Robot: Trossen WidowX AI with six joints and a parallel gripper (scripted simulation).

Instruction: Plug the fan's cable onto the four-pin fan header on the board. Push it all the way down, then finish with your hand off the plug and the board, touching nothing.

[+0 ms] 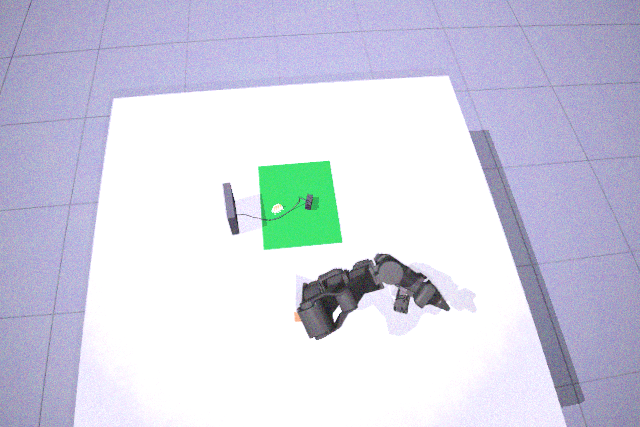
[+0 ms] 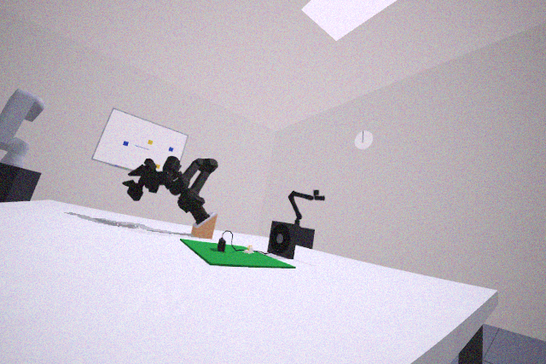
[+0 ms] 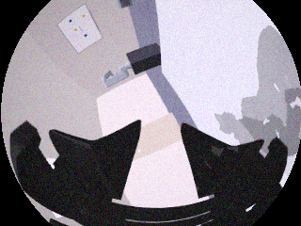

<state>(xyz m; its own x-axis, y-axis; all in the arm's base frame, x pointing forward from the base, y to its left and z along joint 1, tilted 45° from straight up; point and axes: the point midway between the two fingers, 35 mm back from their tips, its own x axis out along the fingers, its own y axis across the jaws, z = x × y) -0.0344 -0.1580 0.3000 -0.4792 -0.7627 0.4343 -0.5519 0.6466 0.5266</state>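
The dark plug is 370 mm to the left of my gripper tip, 370 mm ahead of it and 150 mm below it. Round my gripper tip: black fan 600 mm to the left, 310 mm ahead, 110 mm below; four-pin header 470 mm to the left, 340 mm ahead, 170 mm below; green board 410 mm to the left, 370 mm ahead, 180 mm below.
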